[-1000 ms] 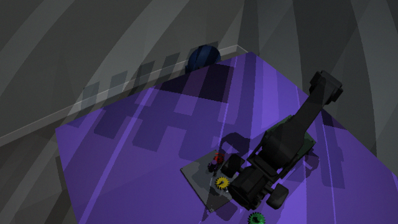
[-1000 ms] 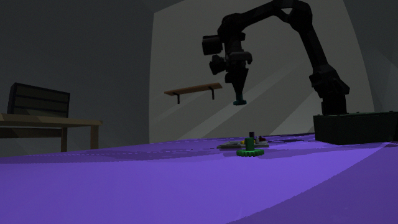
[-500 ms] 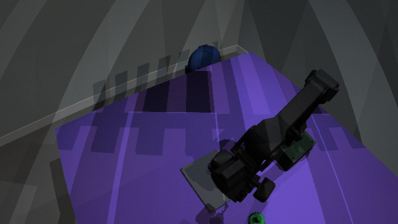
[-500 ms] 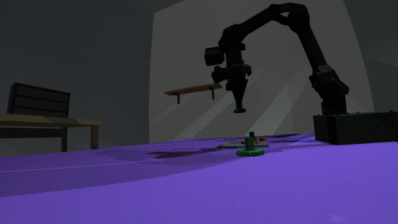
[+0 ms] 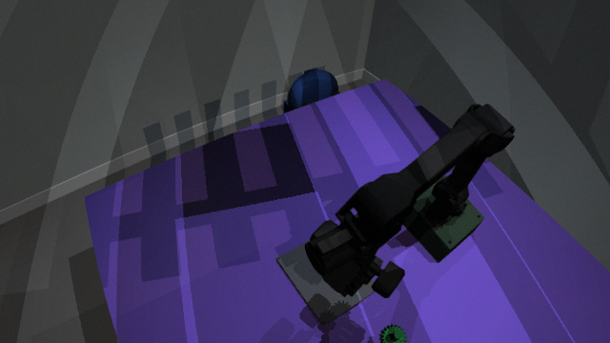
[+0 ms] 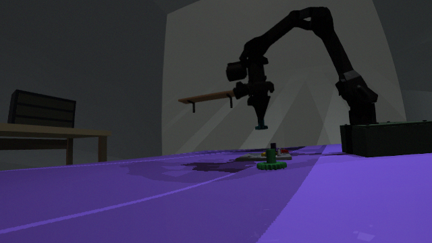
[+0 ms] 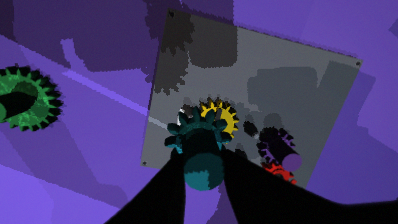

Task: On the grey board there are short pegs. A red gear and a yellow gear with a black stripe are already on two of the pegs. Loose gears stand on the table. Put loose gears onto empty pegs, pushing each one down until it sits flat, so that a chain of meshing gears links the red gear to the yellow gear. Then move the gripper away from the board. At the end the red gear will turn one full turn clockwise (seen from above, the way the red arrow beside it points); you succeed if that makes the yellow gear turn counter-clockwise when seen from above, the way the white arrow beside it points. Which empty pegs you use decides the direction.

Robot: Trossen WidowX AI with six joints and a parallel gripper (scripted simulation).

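My gripper tip is 11 cm to the left of the dark purple gear, 10 cm above it and 1 cm past it. Round my gripper tip: red gear (13 cm to the right, 11 cm below, 4 cm behind); teal gear (1 cm below); white arrow (12 cm below, 3 cm behind, 1 cm to the right).
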